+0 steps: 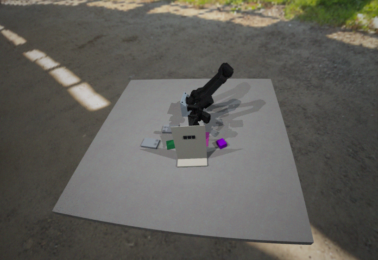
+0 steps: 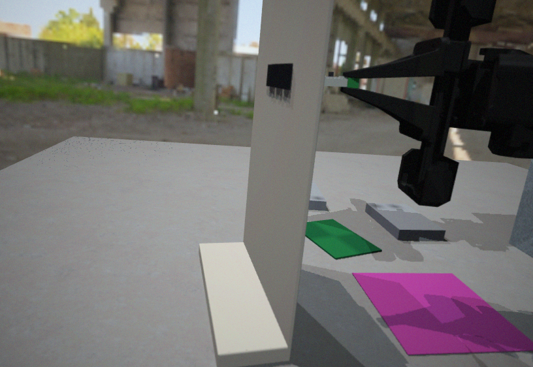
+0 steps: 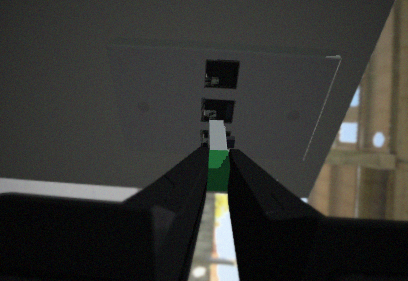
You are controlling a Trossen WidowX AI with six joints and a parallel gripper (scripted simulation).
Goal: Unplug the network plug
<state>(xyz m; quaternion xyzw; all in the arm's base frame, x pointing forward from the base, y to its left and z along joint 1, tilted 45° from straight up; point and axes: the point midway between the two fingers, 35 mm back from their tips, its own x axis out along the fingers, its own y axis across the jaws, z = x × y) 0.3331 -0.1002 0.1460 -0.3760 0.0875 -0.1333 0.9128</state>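
Right now my gripper tip is 11 cm past the magenta square, 4 cm to the right of it and 20 cm above it. The rest, counted from my gripper tip: network plug: 1 cm ahead; then upright panel: 6 cm ahead, 8 cm below.
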